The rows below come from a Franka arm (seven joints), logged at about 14 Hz.
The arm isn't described. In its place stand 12 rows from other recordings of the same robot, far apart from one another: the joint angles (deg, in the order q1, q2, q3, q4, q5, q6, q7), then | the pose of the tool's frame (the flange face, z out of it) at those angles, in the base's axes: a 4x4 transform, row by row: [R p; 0 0 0 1], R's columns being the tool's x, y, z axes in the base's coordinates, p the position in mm.
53.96 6.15 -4.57 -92.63 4.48 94.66 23.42 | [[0.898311 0.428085 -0.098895 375.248], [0.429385 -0.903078 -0.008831 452.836], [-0.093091 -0.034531 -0.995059 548.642], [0 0 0 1]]
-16.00 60.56 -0.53 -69.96 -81.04 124.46 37.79 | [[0.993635 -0.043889 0.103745 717.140], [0.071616 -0.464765 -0.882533 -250.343], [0.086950 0.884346 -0.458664 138.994], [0 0 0 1]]
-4.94 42.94 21.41 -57.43 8.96 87.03 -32.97 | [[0.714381 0.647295 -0.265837 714.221], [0.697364 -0.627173 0.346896 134.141], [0.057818 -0.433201 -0.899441 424.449], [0 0 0 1]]
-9.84 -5.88 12.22 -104.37 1.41 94.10 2.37 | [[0.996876 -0.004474 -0.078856 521.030], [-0.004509 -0.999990 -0.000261 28.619], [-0.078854 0.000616 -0.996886 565.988], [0 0 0 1]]
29.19 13.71 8.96 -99.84 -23.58 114.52 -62.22 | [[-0.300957 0.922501 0.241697 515.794], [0.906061 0.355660 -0.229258 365.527], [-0.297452 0.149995 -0.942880 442.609], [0 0 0 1]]
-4.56 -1.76 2.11 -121.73 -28.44 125.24 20.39 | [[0.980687 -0.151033 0.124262 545.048], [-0.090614 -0.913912 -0.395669 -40.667], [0.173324 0.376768 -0.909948 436.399], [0 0 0 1]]
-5.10 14.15 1.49 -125.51 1.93 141.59 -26.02 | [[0.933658 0.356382 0.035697 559.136], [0.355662 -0.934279 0.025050 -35.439], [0.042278 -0.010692 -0.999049 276.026], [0 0 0 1]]
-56.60 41.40 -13.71 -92.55 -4.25 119.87 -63.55 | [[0.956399 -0.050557 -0.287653 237.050], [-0.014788 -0.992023 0.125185 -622.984], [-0.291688 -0.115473 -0.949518 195.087], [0 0 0 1]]
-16.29 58.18 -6.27 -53.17 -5.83 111.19 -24.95 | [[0.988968 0.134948 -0.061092 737.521], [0.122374 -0.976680 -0.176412 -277.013], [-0.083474 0.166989 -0.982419 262.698], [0 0 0 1]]
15.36 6.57 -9.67 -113.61 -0.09 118.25 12.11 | [[0.993497 -0.109880 -0.029838 572.732], [-0.110601 -0.993582 -0.023703 59.037], [-0.027042 0.026848 -0.999274 406.774], [0 0 0 1]]
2.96 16.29 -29.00 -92.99 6.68 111.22 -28.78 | [[0.998224 0.029778 0.051593 595.813], [0.032582 -0.997988 -0.054391 -247.414], [0.049869 0.055976 -0.997186 480.313], [0 0 0 1]]
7.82 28.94 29.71 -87.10 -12.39 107.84 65.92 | [[0.890412 -0.447375 -0.083797 575.875], [-0.449960 -0.892939 -0.013976 356.122], [-0.068573 0.050150 -0.996385 391.442], [0 0 0 1]]
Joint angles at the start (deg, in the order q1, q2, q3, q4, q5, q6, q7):
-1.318 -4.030 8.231 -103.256 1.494 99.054 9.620
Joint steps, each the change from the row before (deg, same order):
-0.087 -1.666 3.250 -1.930 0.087 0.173 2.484
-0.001 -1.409 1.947 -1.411 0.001 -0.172 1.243
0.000 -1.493 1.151 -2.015 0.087 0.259 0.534
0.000 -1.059 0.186 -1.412 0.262 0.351 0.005
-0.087 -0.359 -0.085 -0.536 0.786 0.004 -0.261
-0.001 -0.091 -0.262 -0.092 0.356 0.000 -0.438
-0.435 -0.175 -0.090 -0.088 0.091 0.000 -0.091
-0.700 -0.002 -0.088 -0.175 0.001 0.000 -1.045
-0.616 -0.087 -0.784 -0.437 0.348 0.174 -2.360
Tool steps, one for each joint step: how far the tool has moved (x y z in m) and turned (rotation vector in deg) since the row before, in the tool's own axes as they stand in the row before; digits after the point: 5 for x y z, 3 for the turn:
-0.01553 -0.02909 0.00158 -0.515 -0.101 -0.618
-0.01251 -0.01717 0.00011 -0.573 -0.133 -0.652
-0.01130 -0.00949 0.00383 -0.509 -0.221 -0.521
-0.00627 -0.00126 0.00231 -0.048 -0.028 -0.077
-0.00213 0.00069 0.00142 0.638 -0.342 0.066
-0.00002 0.00191 -0.00012 0.370 -0.079 -0.116
0.00033 0.00444 -0.00082 0.092 0.072 0.451
0.00153 0.00690 0.00134 -0.005 -0.164 -0.249
0.00207 0.01214 0.00220 0.456 -0.216 -0.894

